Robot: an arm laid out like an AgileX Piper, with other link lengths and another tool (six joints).
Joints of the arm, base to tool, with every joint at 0 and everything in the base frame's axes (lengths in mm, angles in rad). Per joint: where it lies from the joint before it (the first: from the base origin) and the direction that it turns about. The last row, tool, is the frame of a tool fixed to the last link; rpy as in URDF.
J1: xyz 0 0 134.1 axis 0 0 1
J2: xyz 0 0 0 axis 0 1 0
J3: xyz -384.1 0 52.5 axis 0 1 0
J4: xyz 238 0 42 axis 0.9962 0 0.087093
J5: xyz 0 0 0 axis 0 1 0
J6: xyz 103.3 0 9 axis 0.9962 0 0.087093
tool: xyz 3.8 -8 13.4 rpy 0.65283 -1.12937 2.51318
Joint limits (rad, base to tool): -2.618..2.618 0..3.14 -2.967..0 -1.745..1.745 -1.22..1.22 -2.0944..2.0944
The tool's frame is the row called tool.
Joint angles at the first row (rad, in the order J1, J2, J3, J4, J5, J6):
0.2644 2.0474 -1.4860 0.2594 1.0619 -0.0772
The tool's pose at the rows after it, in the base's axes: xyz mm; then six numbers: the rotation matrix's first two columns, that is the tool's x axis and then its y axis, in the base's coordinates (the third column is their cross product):
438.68 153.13 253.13 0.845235 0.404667 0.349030 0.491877 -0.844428 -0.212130
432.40 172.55 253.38 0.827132 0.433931 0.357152 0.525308 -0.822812 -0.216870
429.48 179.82 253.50 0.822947 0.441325 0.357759 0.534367 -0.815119 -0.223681
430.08 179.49 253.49 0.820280 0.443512 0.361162 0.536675 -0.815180 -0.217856
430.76 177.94 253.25 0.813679 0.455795 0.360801 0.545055 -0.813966 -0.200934
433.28 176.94 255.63 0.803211 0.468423 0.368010 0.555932 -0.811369 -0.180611
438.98 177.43 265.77 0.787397 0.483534 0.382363 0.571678 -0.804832 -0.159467
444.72 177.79 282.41 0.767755 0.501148 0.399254 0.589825 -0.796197 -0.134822
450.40 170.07 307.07 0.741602 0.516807 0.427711 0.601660 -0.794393 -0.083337
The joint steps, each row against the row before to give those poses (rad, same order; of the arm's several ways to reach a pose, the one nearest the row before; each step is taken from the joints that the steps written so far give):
0.0364 0.0000 0.0000 0.0037 0.0021 0.0000
0.0425 0.0000 0.0000 0.0088 -0.0076 -0.0021
0.0154 0.0000 0.0000 0.0079 0.0003 0.0000
0.0000 0.0000 0.0000 -0.0052 -0.0045 0.0000
0.0000 0.0000 0.0000 -0.0191 -0.0022 0.0000
0.0000 0.0000 -0.0109 -0.0209 0.0000 0.0000
0.0000 0.0000 -0.0439 -0.0218 0.0257 0.0000
0.0000 -0.0046 -0.0618 -0.0248 0.0443 0.0000
-0.0110 -0.0195 -0.0638 -0.0459 0.0413 0.0021

